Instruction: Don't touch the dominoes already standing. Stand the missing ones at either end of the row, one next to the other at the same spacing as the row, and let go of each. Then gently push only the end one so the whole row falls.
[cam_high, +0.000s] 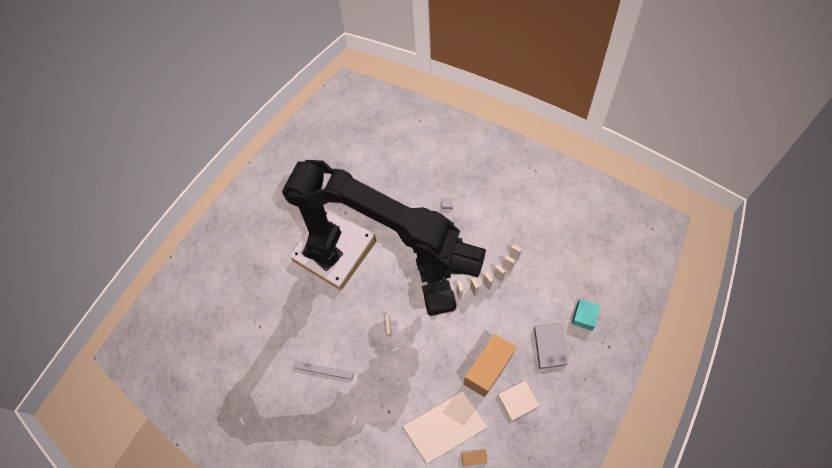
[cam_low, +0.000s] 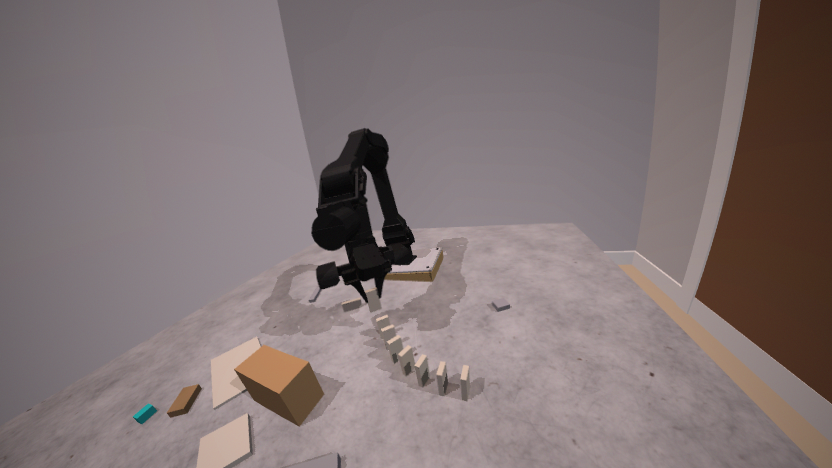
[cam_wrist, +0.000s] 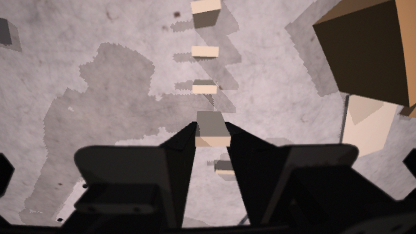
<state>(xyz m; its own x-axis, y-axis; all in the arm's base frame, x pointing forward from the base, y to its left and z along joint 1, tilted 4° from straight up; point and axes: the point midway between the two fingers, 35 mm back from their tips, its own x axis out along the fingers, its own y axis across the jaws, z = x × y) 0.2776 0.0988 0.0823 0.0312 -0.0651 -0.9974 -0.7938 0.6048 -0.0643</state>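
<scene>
My gripper tip is 22 cm to the left of the cream flat panel, 22 cm short of it and 8 cm above it. Also, from my gripper tip: orange box 21 cm ahead, 5 cm to the right, 4 cm below; then small grey block 24 cm to the left, 16 cm behind, 8 cm below; then grey slab 30 cm ahead, 9 cm to the left, 8 cm below.
</scene>
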